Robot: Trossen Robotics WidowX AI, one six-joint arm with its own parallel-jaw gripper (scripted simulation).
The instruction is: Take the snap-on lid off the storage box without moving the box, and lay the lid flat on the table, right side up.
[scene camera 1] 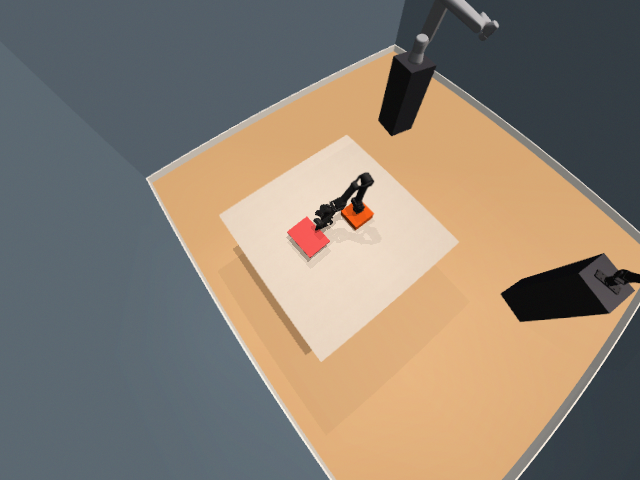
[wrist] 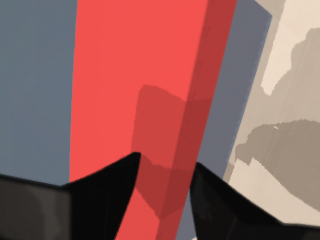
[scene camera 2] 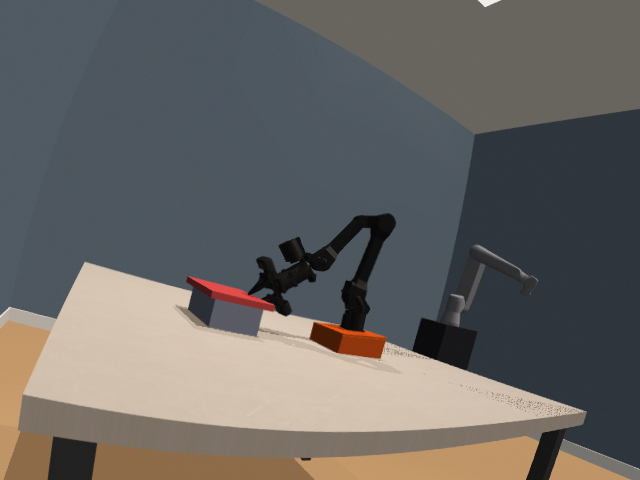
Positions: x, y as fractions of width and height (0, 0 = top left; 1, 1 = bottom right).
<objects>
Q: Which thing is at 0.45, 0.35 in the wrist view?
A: A red lid.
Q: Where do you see a grey-blue storage box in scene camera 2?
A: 0.35, 0.66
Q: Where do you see a red lid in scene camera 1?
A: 0.49, 0.50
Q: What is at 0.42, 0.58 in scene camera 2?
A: The gripper.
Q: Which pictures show the red lid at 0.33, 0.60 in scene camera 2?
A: Scene camera 1, the wrist view and scene camera 2: all of them.
</objects>
